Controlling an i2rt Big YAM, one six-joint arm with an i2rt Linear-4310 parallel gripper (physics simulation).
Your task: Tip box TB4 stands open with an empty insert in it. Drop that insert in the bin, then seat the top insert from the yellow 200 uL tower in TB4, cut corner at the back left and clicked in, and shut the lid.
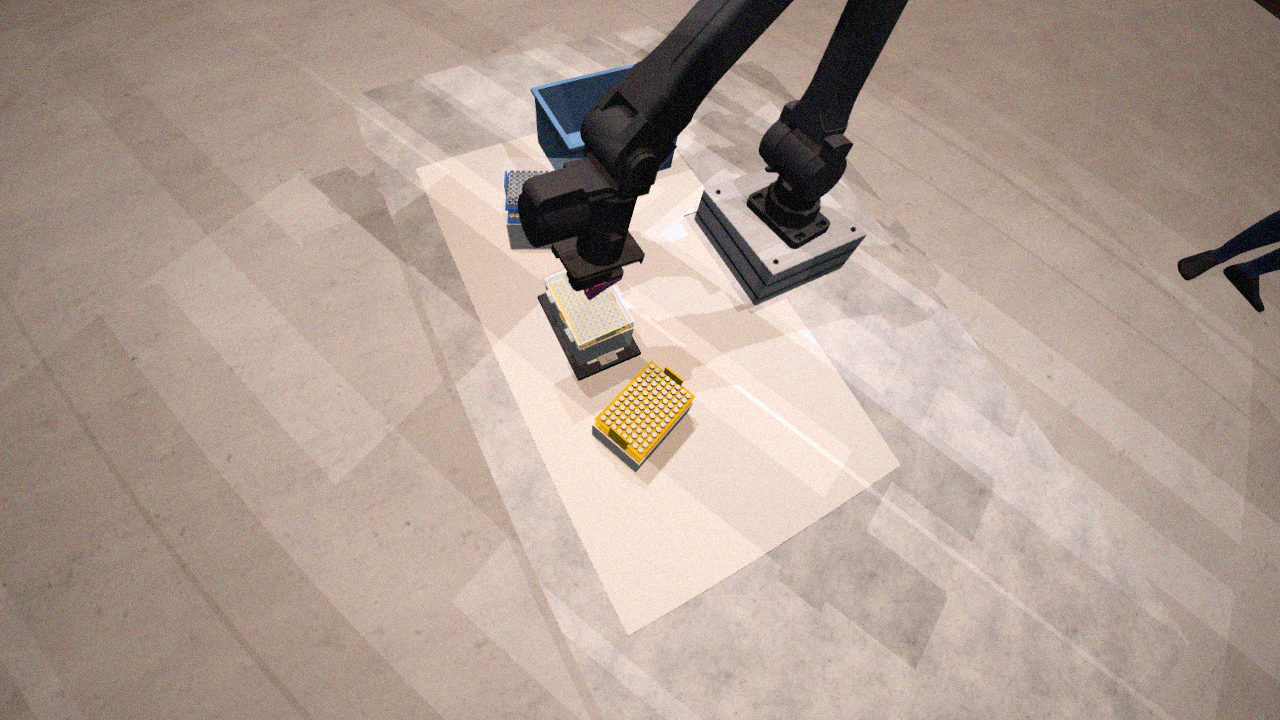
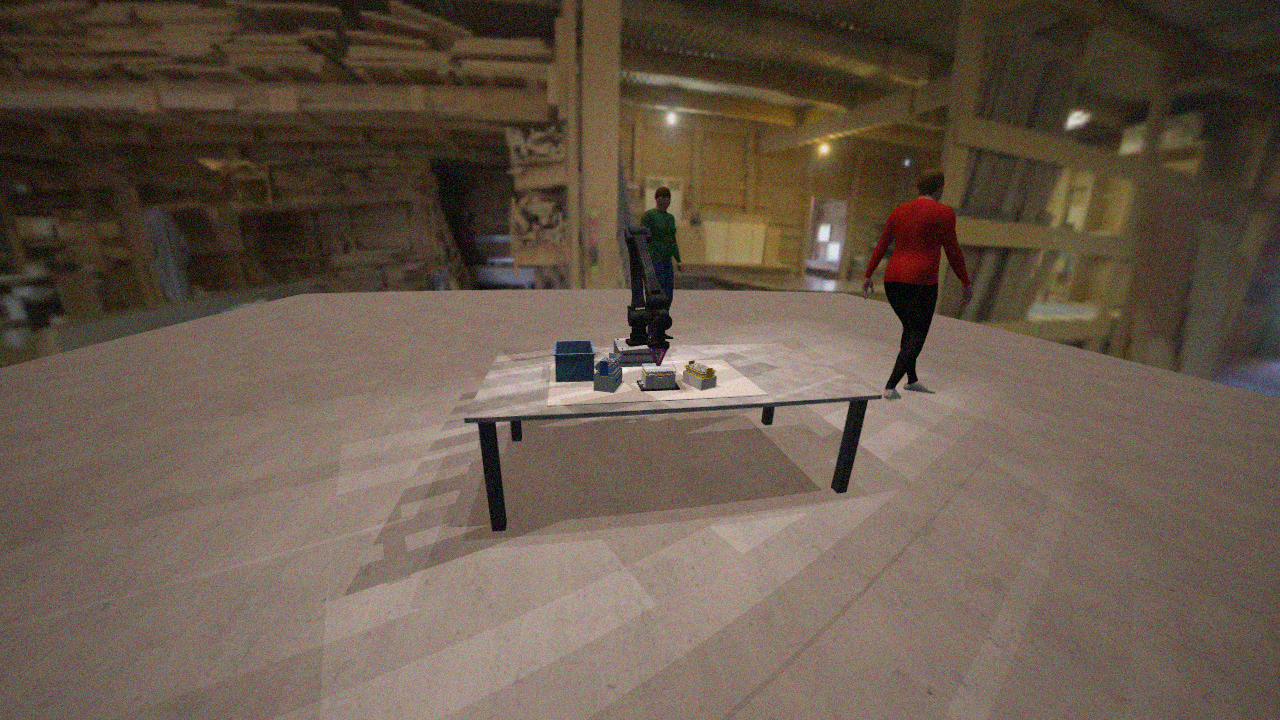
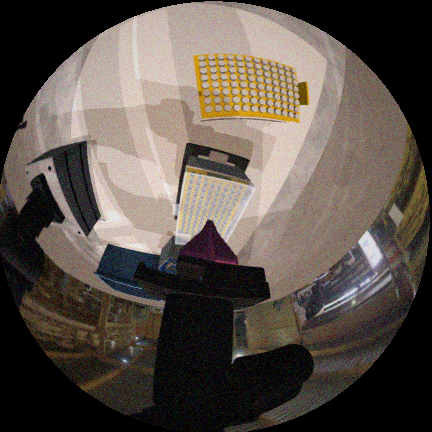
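Tip box TB4 (image 1: 601, 333) (image 2: 658, 377) (image 3: 216, 200) stands on a dark holder (image 1: 582, 369) (image 3: 243, 162). Its clear lid is down over a yellow insert with pale tips; whether it is latched I cannot tell, and the cut corner is not clear. The yellow tower (image 1: 644, 411) (image 2: 699, 376) (image 3: 247, 87) stands beside it, its top full of pale tips. The blue bin (image 1: 559, 125) (image 2: 573, 361) (image 3: 127, 267) is at the back, partly hidden by the arm; its inside is not clear. My gripper (image 1: 601, 288) (image 2: 658, 360) (image 3: 208, 222) is shut and empty, with magenta fingers over the back part of the lid.
A blue tip rack stack (image 1: 528, 234) (image 2: 608, 374) (image 3: 170, 254) stands between TB4 and the bin, partly behind the arm. The arm's base block (image 1: 774, 268) (image 3: 75, 187) stands on the other side of the pale mat (image 1: 644, 573). Two people stand beyond the table (image 2: 805, 399).
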